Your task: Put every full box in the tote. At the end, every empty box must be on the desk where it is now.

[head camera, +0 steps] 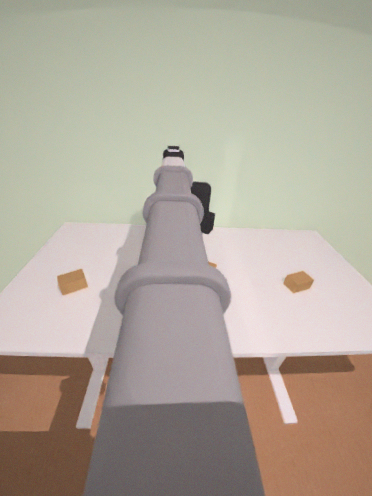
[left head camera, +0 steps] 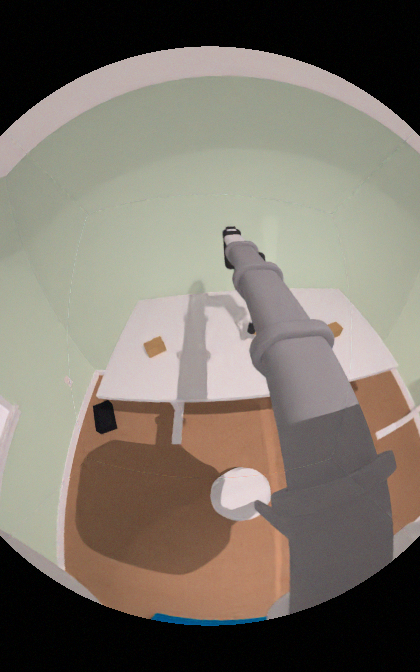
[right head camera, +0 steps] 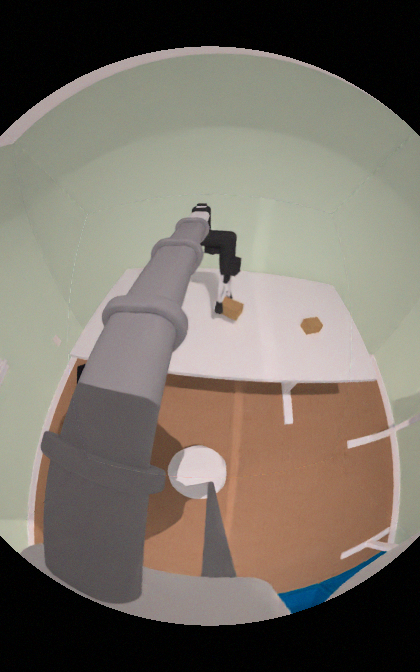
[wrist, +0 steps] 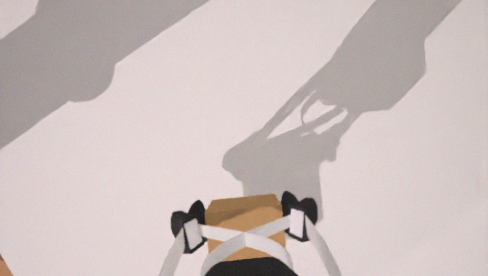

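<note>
My gripper point(right head camera: 225, 302) point(wrist: 244, 212) is shut on the middle brown box point(head camera: 212, 265) point(right head camera: 233, 309) point(wrist: 245, 223), with a black fingertip on each side. The held box hangs a little above the white desk point(head camera: 260, 320) point(left head camera: 125, 375) point(right head camera: 270, 350), and its shadow falls apart from it. In the head camera view my arm hides most of this box. A second brown box point(head camera: 72, 282) point(left head camera: 155, 346) sits on the desk's left part. A third brown box point(head camera: 299, 282) point(left head camera: 335, 329) point(right head camera: 311, 325) sits on the right part. Whether the boxes are full cannot be seen.
A blue object point(left head camera: 210, 620) point(right head camera: 315, 596), perhaps the tote, shows partly at the bottom edge. A black block point(left head camera: 105, 417) lies on the floor by the desk's front left. A white round object point(left head camera: 241, 494) point(right head camera: 197, 472) is near my base. The green wall stands behind the desk.
</note>
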